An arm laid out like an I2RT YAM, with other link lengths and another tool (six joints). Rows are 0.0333 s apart.
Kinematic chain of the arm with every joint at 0, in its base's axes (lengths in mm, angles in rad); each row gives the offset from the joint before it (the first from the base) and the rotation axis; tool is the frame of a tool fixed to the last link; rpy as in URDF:
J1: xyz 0 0 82.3 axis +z
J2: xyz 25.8 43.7 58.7 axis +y
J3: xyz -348.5 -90.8 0 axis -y
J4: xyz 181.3 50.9 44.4 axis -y
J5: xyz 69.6 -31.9 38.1 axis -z
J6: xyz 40.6 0 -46.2 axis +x
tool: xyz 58 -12 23 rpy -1.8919 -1.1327 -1.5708
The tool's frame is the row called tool.
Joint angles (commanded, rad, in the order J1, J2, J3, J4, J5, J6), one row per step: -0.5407, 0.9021, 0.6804, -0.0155, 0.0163, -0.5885; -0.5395, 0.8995, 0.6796, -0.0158, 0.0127, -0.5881; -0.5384, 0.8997, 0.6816, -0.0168, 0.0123, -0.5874; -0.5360, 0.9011, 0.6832, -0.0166, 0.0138, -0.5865; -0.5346, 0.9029, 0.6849, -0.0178, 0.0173, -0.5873; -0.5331, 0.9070, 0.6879, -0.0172, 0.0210, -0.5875; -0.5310, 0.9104, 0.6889, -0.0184, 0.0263, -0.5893; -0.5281, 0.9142, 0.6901, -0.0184, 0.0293, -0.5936; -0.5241, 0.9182, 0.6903, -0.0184, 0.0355, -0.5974; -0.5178, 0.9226, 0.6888, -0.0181, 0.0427, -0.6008; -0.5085, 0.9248, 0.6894, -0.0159, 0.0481, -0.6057; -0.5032, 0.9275, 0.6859, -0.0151, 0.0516, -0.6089; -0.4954, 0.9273, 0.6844, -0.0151, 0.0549, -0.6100; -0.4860, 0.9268, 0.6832, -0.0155, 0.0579, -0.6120; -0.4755, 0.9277, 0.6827, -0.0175, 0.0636, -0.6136; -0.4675, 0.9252, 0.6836, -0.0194, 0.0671, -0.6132
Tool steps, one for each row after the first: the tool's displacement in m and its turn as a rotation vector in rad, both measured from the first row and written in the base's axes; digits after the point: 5 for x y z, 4 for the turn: -0.00028, 0.00080, 0.00003, 0.0003, -0.0019, 0.0046; -0.00010, 0.00093, 0.00054, 0.0005, -0.0030, 0.0059; 0.00041, 0.00088, 0.00095, 0.0008, -0.0036, 0.0067; 0.00079, 0.00054, 0.00110, 0.0001, -0.0017, 0.0048; 0.00173, -0.00014, 0.00169, -0.0006, -0.0007, 0.0028; 0.00246, -0.00072, 0.00136, -0.0013, 0.0039, 0.0002; 0.00354, -0.00101, 0.00124, -0.0042, 0.0088, 0.0012; 0.00461, -0.00145, 0.00073, -0.0067, 0.0148, 0.0001; 0.00593, -0.00170, -0.00039, -0.0082, 0.0223, 0.0003; 0.00729, -0.00112, -0.00014, -0.0138, 0.0249, 0.0055; 0.00827, -0.00093, -0.00164, -0.0146, 0.0317, 0.0083; 0.00889, -0.00009, -0.00215, -0.0156, 0.0337, 0.0131; 0.00963, 0.00106, -0.00257, -0.0176, 0.0360, 0.0201; 0.01063, 0.00196, -0.00321, -0.0187, 0.0405, 0.0256; 0.01071, 0.00305, -0.00285, -0.0199, 0.0393, 0.0300
